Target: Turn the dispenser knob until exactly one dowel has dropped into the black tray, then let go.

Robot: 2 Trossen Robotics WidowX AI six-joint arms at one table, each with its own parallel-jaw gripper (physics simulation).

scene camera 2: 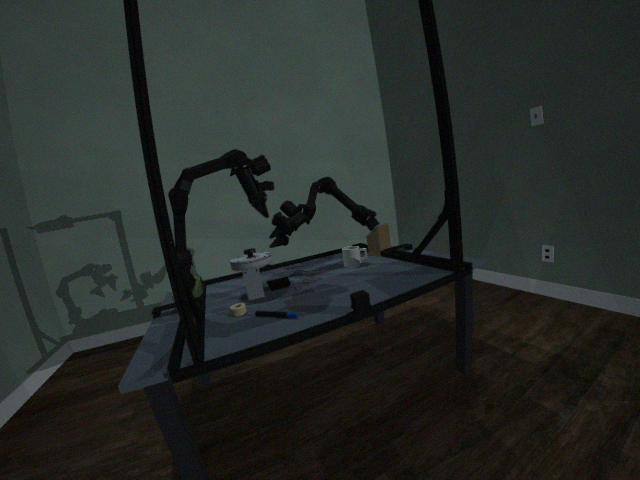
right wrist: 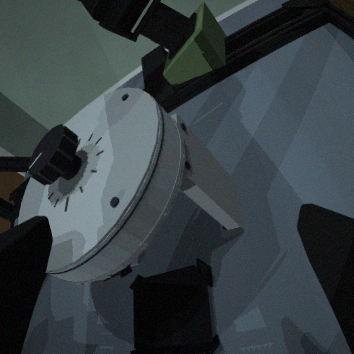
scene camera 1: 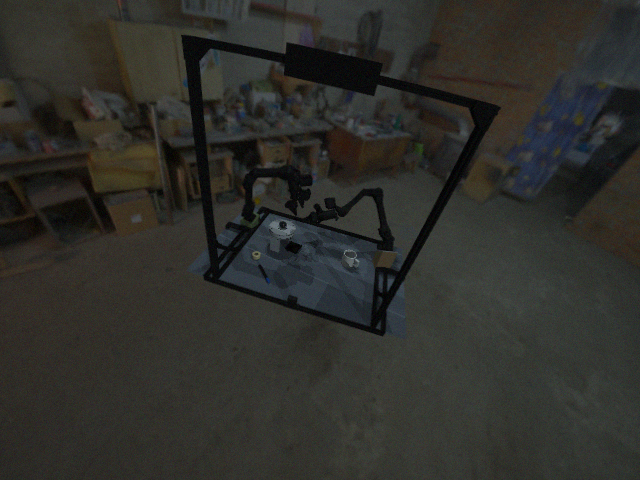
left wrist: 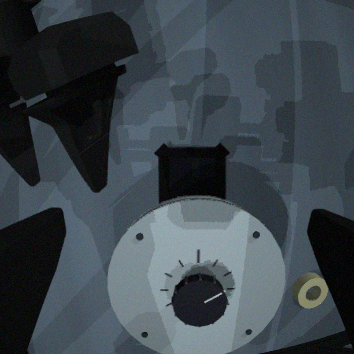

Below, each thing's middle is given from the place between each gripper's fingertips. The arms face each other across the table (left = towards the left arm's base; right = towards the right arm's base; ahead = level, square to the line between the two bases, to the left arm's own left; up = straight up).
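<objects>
My right hand is 3 cm above the dispenser knob (left wrist: 199, 299), 10 cm past it and 10 cm to the right of it. The dispenser (left wrist: 184, 235) is 3 cm below my right hand, 10 cm behind it and 10 cm to the left of it, and the tape roll (left wrist: 303, 282) is 16 cm below my right hand, 27 cm behind it and 19 cm to the left of it.
The dispenser knob is 14 cm below my left hand and 9 cm to the left of it. The dispenser is 14 cm below my left hand as well, and 9 cm to the left of it. The tape roll is 27 cm below my left hand, 17 cm behind it and 18 cm to the left of it.
</objects>
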